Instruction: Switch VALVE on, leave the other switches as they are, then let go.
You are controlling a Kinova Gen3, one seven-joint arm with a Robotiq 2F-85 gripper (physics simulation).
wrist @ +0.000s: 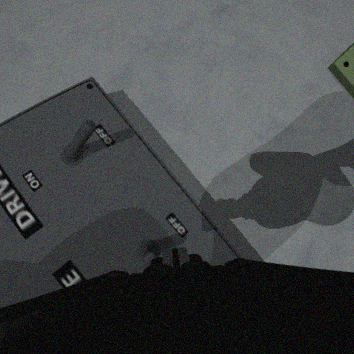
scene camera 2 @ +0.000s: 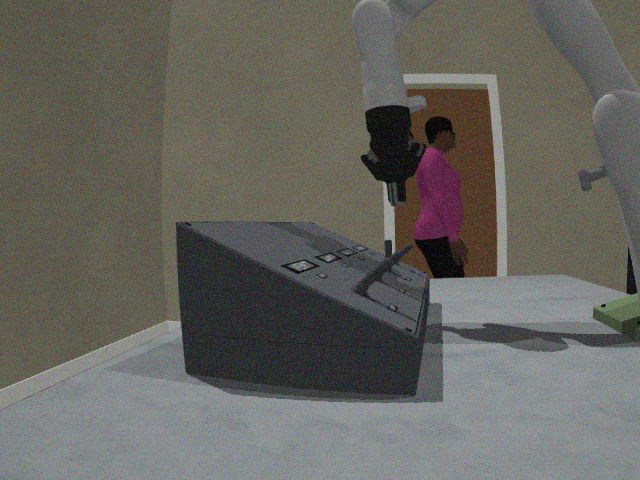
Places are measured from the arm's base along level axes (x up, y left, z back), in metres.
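Pixels of known places: gripper, fingertip midpoint: point(wrist: 175, 263) point(scene camera 2: 397, 205).
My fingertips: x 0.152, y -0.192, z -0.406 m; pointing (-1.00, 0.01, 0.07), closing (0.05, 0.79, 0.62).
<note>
Ahead of a thing's pixels: the offset from my fingertips to its top centre. "spot": to the spot under its first point.
The grey sloped switch panel point(scene camera 2: 289, 330) point(wrist: 125, 185) stands on the table. In the wrist view a lever @[dx -0.066, dy -0.120, dz +0.034 m] point(wrist: 80, 142) beside the DRIVE label @[dx -0.070, dy -0.145, dz -0.045 m] point(wrist: 19, 212) leans toward its OFF mark @[spot: dx -0.120, dy -0.112, dz +0.053 m] point(wrist: 104, 135). Another OFF mark point(wrist: 176, 225) shows near the fingers, with a dark shape beside it, partly hidden. A label ending in E @[spot: dx -0.075, dy -0.059, dz -0.071 m] point(wrist: 69, 274) is cut off; the name VALVE is not readable. In the scene view the nearest lever @[dx -0.066, dy +0.223, dz -0.076 m] point(scene camera 2: 382, 271) slants to the right, and another lever @[dx -0.055, dy -0.009, dz -0.015 m] point(scene camera 2: 388, 248) stands more upright behind it. My gripper point(scene camera 2: 397, 202) point(wrist: 175, 263) is shut and empty, above the panel.
A green block point(scene camera 2: 617, 315) point(wrist: 347, 70) is at the right. A person in a pink top point(scene camera 2: 439, 196) stands behind the table, before a brown door point(scene camera 2: 478, 180). The arm's shadow falls across the table and panel.
</note>
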